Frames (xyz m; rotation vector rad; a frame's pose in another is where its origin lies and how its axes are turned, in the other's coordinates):
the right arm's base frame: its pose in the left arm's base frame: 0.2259 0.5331 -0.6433 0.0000 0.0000 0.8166
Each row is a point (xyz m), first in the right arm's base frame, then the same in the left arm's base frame.
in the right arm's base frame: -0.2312 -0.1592 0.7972
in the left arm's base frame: 0.1836 0.2556 0.1539
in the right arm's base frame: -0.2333 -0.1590 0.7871
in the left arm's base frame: 0.1820 0.2542 0.1438
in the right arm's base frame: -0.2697 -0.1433 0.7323
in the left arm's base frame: 0.1457 0.2384 0.0890
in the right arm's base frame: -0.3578 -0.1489 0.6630
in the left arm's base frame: 0.0894 0.1704 0.0197
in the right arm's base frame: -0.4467 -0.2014 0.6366
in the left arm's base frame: 0.0668 0.0696 -0.0067
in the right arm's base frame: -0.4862 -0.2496 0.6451
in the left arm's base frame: 0.0749 0.0078 0.0018
